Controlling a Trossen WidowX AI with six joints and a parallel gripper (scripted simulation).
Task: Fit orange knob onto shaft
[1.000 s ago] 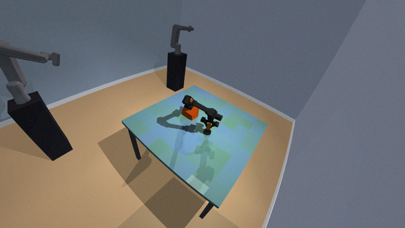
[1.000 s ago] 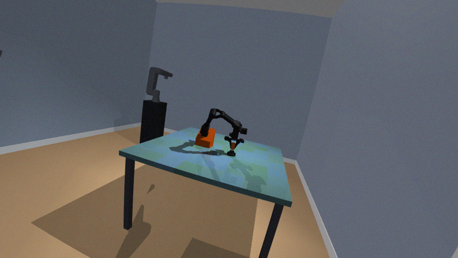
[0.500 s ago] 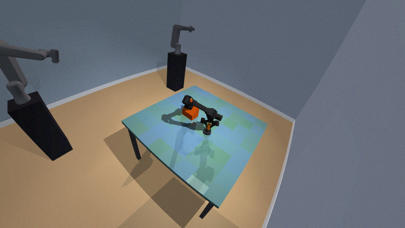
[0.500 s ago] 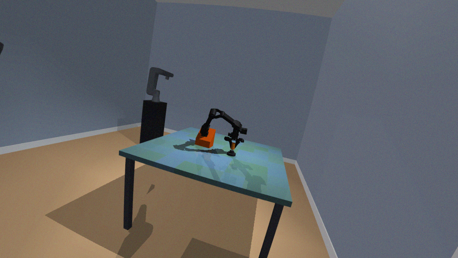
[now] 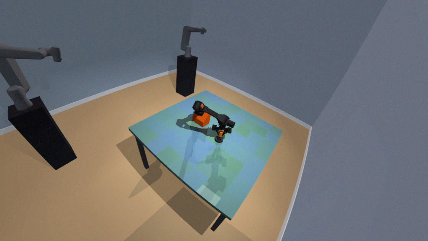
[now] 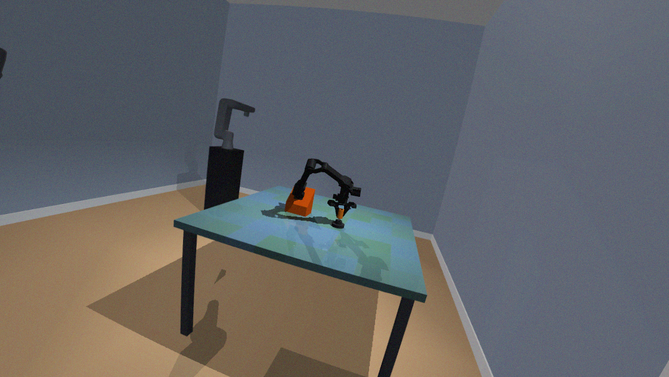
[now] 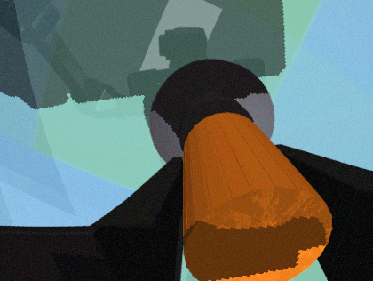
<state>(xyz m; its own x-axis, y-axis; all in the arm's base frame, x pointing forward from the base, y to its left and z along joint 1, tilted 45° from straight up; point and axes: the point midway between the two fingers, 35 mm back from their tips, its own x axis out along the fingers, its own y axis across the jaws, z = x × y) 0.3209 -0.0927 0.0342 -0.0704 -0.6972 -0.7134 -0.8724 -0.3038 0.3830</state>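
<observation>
Now: the orange knob 30 mm above my gripper tip. From my gripper tip the other things lie so: pedestal 40 mm below.
</observation>
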